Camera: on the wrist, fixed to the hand. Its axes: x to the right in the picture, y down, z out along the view.
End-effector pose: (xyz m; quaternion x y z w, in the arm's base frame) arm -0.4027 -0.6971 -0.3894 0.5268 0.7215 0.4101 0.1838
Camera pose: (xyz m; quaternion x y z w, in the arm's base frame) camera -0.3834 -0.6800 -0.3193 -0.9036 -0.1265 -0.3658 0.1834
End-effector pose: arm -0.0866 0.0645 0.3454 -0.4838 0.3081 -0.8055 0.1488
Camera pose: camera -0.1191 0.0087 0.3078 -0.1169 0.5186 -0.4471 0.7193
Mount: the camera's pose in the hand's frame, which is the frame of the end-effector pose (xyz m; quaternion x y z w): 0.0200 0.0687 -0.0215 0.0506 -0.0223 0.7278 0.6836
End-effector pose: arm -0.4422 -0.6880 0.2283 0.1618 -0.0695 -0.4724 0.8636
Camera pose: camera -0.3709 -0.6657 0.2312 0.0932 -0.2084 0.3055 0.9244
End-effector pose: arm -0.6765 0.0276 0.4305 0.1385 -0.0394 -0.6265 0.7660
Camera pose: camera -0.6020 0.0238 0.4256 0.0908 -0.1765 0.1281 0.9717
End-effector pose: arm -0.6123 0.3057 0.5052 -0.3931 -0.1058 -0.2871 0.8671
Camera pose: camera -0.5570 0.3176 0.4564 -0.3082 0.1799 0.4489 0.8192
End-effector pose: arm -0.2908 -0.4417 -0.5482 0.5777 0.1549 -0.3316 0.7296
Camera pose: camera -0.2272 -0.4197 -0.5156 0.5372 -0.3476 0.2836 0.7143
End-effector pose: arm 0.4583 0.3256 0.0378 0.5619 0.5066 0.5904 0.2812
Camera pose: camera 0.4500 0.3150 0.1113 -0.7802 0.0390 -0.5701 0.2546
